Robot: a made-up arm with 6 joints.
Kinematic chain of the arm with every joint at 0, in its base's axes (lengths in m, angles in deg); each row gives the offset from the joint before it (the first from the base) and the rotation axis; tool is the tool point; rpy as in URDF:
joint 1: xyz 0 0 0.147 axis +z
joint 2: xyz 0 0 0 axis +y
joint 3: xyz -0.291 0 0.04 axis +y
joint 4: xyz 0.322 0 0.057 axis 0.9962 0 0.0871
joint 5: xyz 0 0 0 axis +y
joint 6: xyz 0.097 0 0.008 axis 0.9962 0 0.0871
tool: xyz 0 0 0 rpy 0 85 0
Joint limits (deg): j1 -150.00..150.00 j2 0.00..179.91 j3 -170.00..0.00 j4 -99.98..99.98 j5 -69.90..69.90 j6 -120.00..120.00
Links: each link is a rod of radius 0.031 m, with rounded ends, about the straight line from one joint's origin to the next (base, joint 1, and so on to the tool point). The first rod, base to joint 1, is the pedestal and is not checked.
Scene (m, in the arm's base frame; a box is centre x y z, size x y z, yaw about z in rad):
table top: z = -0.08
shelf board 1: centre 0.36 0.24 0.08 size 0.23 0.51 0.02 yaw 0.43
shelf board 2: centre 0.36 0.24 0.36 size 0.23 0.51 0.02 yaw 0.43
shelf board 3: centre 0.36 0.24 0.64 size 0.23 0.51 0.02 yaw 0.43
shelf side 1: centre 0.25 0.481 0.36 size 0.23 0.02 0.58 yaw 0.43
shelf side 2: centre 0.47 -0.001 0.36 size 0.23 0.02 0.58 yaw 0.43
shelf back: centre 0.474 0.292 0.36 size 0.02 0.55 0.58 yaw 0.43
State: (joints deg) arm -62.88 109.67 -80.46 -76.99 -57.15 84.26
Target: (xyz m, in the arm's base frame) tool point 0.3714 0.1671 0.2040
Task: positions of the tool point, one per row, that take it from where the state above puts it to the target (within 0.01 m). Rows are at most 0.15 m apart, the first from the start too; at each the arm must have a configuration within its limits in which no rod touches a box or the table.
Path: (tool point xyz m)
1: 0.3113 -0.3547 0.2361
2: 0.3102 -0.2918 0.1819
3: 0.2942 -0.2239 0.1343
4: 0.2632 -0.1546 0.0950
5: 0.2709 -0.0644 0.1431
6: 0.2437 0.0195 0.1799
7: 0.1892 0.0835 0.2040
8: 0.2518 0.1018 0.2207
9: 0.3142 0.1298 0.2207
10: 0.3714 0.1671 0.2040

